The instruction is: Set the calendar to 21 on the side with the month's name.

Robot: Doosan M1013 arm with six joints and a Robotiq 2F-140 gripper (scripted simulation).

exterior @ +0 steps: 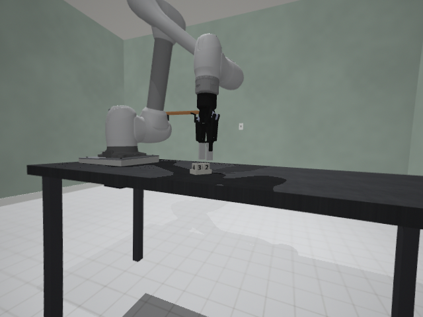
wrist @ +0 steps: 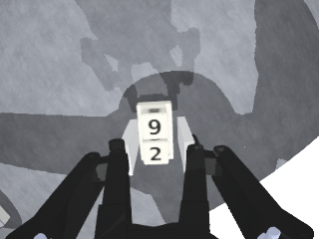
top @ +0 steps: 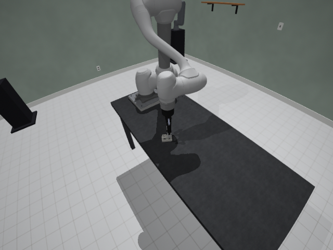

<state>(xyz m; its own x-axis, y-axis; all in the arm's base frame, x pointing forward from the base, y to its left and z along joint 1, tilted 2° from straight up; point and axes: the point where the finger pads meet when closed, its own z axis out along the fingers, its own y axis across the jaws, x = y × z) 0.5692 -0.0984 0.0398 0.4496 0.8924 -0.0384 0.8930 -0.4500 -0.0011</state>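
Right now the cube is 60 mm below my hand. The rest, counted from my hand: white tray (10 mm behind, 10 mm to the right, 80 mm below).
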